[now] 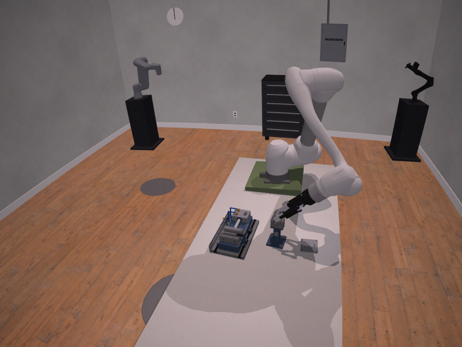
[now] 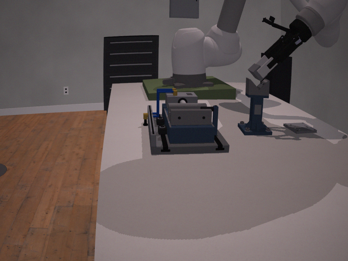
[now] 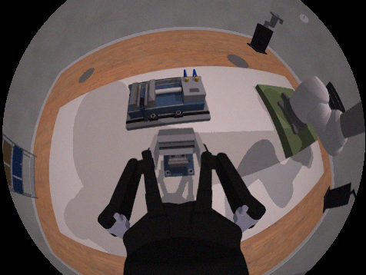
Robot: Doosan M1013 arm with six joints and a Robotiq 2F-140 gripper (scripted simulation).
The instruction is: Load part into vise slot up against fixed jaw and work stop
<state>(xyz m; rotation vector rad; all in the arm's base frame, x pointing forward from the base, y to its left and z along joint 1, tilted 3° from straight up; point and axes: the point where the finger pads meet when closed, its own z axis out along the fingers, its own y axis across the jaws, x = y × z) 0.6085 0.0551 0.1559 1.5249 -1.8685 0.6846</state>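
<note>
Right now the grey part is 10 mm to the right of my hand and 10 mm below it. The rest, counted from my hand: vise 240 mm to the right, 160 mm below, 10 mm behind.
</note>
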